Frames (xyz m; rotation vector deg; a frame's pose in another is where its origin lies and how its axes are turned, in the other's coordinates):
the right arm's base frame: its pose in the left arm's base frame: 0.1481 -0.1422 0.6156 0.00 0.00 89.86
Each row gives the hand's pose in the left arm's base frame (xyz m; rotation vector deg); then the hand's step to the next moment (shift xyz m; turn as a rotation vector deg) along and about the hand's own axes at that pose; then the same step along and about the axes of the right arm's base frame.
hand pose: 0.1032 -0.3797 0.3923 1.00 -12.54 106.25
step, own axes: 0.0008 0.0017 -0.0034 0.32 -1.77 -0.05
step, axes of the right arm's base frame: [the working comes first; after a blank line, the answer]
step, axes of the left arm's base frame: -0.0015 0.0008 -0.0035 1.60 0.80 0.24

0.0008 0.0015 -0.0035 0.80 -1.59 0.24
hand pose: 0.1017 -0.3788 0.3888 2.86 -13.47 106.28
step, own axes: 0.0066 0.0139 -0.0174 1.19 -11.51 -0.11
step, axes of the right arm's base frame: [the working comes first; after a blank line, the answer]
step, axes of the left arm's base frame: -0.0137 0.0057 -0.0179 10.62 4.30 1.64

0.0056 0.0137 -0.0179 4.33 -10.60 1.64
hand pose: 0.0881 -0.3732 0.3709 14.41 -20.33 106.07
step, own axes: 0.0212 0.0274 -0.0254 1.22 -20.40 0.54
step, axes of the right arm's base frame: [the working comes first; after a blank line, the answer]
step, axes of the left arm's base frame: -0.0324 0.0205 -0.0194 19.08 6.57 3.28

0.0204 0.0324 -0.0194 6.62 -19.06 3.28
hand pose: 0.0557 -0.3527 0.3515 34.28 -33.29 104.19
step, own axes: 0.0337 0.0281 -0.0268 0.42 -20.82 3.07
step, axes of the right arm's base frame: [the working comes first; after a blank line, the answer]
step, axes of the left arm's base frame: -0.0397 0.0327 -0.0012 20.02 4.50 4.71

0.0326 0.0398 -0.0012 4.55 -20.00 4.71
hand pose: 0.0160 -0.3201 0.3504 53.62 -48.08 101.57
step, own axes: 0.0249 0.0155 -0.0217 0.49 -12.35 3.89
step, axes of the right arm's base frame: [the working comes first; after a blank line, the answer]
step, axes of the left arm's base frame: -0.0264 0.0235 0.0092 12.29 1.01 3.99

0.0234 0.0264 0.0092 1.04 -12.28 3.99
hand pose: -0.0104 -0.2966 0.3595 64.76 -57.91 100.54
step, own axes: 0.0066 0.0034 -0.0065 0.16 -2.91 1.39
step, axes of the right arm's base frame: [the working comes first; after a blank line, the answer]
step, axes of the left arm's base frame: -0.0069 0.0060 0.0037 3.02 -0.18 1.11

0.0060 0.0069 0.0037 -0.18 -3.03 1.11
